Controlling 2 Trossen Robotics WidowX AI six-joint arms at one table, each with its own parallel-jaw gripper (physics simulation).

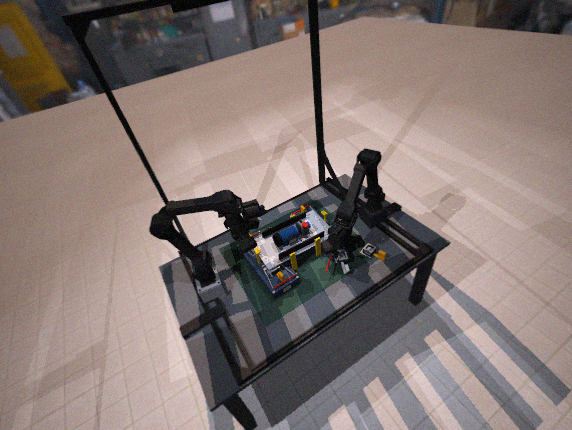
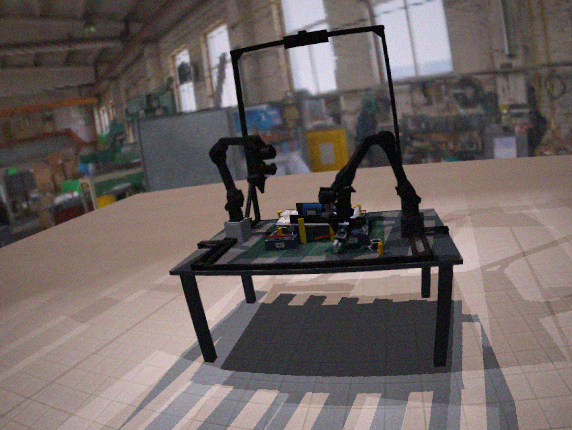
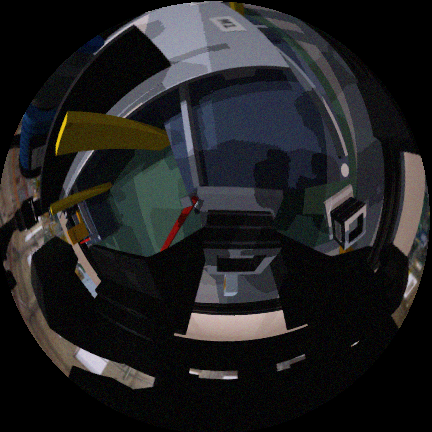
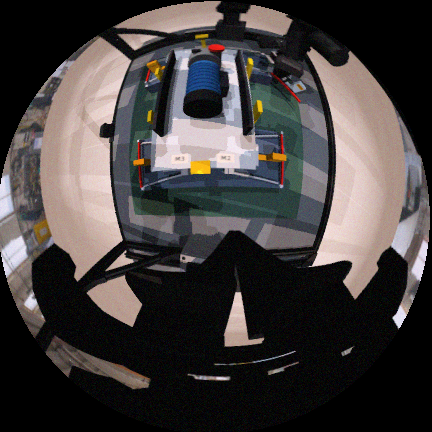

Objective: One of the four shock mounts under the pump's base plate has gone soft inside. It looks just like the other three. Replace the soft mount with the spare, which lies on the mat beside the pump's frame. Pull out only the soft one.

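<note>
The pump with its blue motor [image 1: 286,235] [image 4: 204,82] sits on a pale base plate [image 1: 268,252] [image 4: 201,141] over a dark blue frame [image 1: 271,279] on the green mat [image 1: 316,277]. My left gripper [image 1: 341,256] [image 2: 341,236] [image 3: 236,232] is low on the mat beside the frame's M1 corner. It is shut on a black and grey shock mount [image 3: 241,225]. Another mount [image 1: 368,249] [image 3: 349,227], black with a white face, lies on the mat to the right. My right gripper [image 1: 245,242] [image 2: 259,185] [image 4: 233,235] is shut and empty, high above the frame's other end.
Yellow posts [image 1: 293,260] [image 1: 317,246] stand along the base plate's near side. A red lever [image 1: 329,262] [image 3: 179,223] sticks out beside the left gripper. An orange block [image 1: 381,255] lies by the loose mount. A black gantry post [image 1: 316,94] rises behind the table.
</note>
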